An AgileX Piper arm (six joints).
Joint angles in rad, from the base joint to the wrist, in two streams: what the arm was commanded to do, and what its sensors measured. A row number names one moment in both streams.
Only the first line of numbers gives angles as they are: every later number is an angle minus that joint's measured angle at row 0.
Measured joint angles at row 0:
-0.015, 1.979, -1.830, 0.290, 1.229, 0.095
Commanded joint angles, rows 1 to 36:
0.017, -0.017, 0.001, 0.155, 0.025, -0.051
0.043, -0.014, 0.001, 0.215, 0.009, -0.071
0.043, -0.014, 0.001, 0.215, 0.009, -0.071
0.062, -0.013, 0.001, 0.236, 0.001, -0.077
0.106, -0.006, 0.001, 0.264, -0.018, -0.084
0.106, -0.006, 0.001, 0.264, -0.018, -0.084
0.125, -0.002, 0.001, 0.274, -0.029, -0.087
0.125, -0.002, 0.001, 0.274, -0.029, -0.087
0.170, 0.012, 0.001, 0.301, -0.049, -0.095
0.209, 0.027, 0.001, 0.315, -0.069, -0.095
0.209, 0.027, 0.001, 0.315, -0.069, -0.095
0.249, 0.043, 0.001, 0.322, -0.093, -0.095
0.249, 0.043, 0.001, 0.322, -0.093, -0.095
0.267, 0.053, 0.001, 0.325, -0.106, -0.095
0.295, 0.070, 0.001, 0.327, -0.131, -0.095
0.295, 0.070, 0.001, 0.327, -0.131, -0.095
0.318, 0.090, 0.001, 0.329, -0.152, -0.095
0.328, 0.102, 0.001, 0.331, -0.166, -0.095
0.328, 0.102, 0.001, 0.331, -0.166, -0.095
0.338, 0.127, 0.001, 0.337, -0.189, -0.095
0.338, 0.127, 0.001, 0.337, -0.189, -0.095
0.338, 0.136, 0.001, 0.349, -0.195, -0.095
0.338, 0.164, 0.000, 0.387, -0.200, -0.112
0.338, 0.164, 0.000, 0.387, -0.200, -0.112
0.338, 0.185, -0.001, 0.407, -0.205, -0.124
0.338, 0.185, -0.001, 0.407, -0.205, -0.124
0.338, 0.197, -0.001, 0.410, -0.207, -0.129
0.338, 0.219, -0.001, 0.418, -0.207, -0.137
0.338, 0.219, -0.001, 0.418, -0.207, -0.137
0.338, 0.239, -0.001, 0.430, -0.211, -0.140
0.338, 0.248, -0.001, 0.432, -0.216, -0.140
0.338, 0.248, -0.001, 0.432, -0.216, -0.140
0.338, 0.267, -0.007, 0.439, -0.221, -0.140
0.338, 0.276, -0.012, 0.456, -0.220, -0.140
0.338, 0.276, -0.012, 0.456, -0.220, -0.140
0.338, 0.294, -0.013, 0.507, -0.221, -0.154
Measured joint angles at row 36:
0.338, 0.272, -0.001, 0.444, -0.209, -0.128
